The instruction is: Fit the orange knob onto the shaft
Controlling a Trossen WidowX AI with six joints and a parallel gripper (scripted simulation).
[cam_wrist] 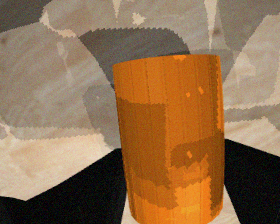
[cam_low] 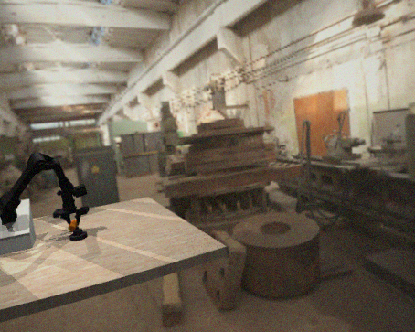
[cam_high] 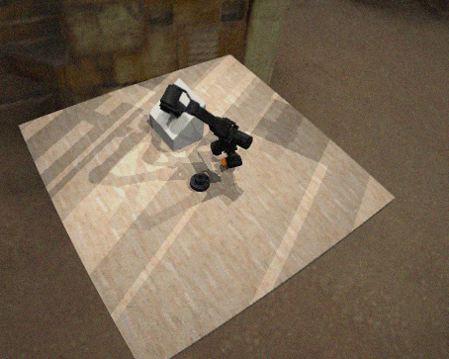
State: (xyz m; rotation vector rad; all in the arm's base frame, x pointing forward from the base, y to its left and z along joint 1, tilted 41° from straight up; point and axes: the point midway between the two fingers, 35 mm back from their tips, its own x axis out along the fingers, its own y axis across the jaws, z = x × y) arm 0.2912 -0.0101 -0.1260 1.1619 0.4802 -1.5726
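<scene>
Now: gripper tip 18 cm to the left of the round pedestal, 1 cm below it and 1 cm short of it. Round my gripper tip: orange knob 1 cm to the right.
</scene>
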